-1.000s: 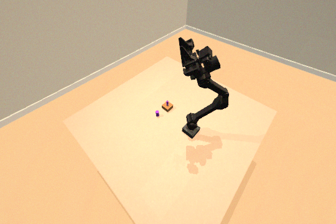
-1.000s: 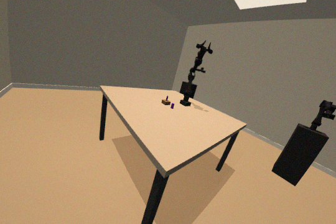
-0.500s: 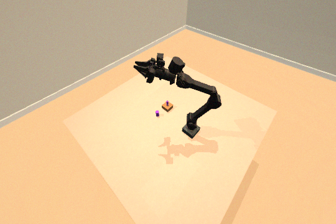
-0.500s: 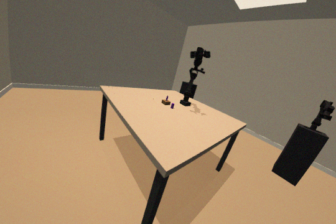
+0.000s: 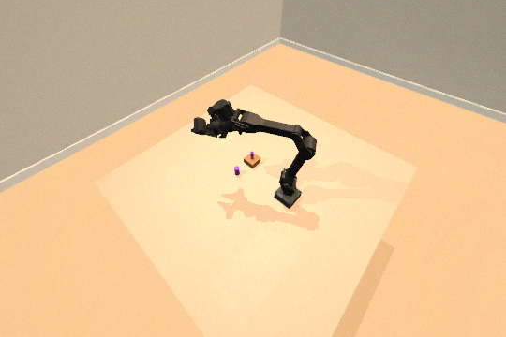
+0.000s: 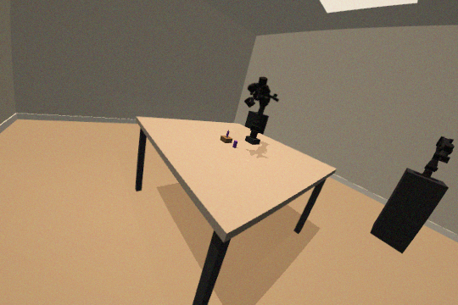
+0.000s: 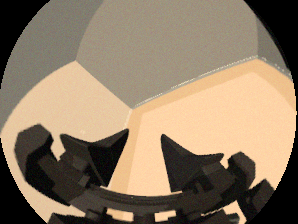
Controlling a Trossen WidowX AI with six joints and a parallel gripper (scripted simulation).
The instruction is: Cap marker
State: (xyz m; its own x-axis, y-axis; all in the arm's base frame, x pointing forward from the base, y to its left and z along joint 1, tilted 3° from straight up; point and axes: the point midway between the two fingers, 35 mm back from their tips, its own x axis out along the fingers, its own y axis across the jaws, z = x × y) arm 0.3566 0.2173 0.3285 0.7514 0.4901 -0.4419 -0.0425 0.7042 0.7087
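Right now my gripper tip is 36 cm above the purple cap, 14 cm to the left of it and 8 cm past it. Also, from my gripper tip: holder block 36 cm below, 26 cm to the right, 8 cm behind; then purple marker 31 cm below, 26 cm to the right, 8 cm behind.
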